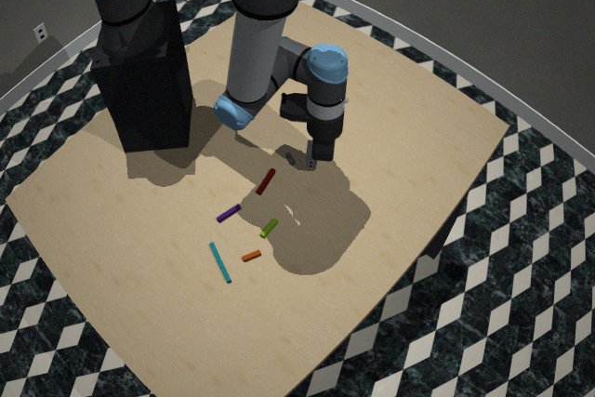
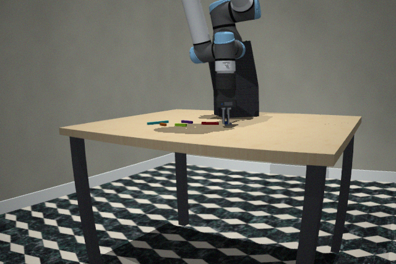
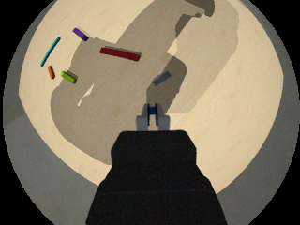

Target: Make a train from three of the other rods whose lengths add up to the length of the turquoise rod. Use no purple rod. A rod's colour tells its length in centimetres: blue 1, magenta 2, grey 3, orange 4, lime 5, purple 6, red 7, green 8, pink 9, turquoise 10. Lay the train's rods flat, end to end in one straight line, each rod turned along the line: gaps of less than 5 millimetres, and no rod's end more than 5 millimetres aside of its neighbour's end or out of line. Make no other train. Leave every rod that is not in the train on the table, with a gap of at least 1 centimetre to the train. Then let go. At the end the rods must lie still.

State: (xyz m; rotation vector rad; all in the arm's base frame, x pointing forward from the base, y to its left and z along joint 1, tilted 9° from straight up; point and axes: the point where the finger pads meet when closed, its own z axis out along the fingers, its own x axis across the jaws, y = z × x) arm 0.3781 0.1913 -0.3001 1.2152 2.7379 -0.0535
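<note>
My hand is 10 mm above the blue rod. From my hand the other things lie so: red rod 40 mm behind, 100 mm to the right, 30 mm below; then grey rod 50 mm behind, 20 mm to the right, 30 mm below; then lime rod 60 mm ahead, 180 mm to the right, 30 mm below.
</note>
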